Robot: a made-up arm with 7 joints.
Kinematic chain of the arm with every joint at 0, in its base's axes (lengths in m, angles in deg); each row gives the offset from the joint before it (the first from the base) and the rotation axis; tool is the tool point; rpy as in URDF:
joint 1: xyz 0 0 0.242 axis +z
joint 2: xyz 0 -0.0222 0.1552 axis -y
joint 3: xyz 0 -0.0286 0.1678 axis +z
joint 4: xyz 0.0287 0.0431 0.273 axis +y
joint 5: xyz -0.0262 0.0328 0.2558 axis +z
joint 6: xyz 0 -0.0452 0.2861 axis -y
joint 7: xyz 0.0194 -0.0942 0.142 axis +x
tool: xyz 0 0 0 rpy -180 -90 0
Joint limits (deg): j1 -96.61..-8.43 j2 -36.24..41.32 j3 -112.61..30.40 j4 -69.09..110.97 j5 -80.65..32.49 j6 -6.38..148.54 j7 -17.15..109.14
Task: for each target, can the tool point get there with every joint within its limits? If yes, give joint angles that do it. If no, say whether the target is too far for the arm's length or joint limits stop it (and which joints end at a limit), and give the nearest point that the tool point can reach.
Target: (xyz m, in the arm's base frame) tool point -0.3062 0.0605 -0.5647
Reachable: no: joint limits stop it (at a limit: joint 1, joint 2, joint 4, joint 5, joint 6) | nearest point -0.3835 -0.4966 0.1571 | short by 0.915 m
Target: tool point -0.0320 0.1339 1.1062
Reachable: yes | joints -76.27 -26.29 -8.06 -52.07 -22.42 136.51 91.19
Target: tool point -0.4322 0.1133 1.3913
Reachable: yes | joints -22.49 19.51 -13.32 5.57 -15.12 59.66 6.94
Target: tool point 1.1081 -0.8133 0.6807
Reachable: no: too far | nearest point 0.8025 -0.5890 0.7001 | short by 0.380 m
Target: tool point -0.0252 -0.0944 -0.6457
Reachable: no: joint limits stop it (at a limit: joint 1, joint 2, joint 4, joint 5, joint 6) | nearest point -0.0846 -0.5804 0.1213 | short by 0.910 m
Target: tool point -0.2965 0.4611 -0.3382
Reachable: no: joint limits stop it (at a limit: joint 2, joint 4) | nearest point -0.3912 0.6083 0.3364 | short by 0.697 m
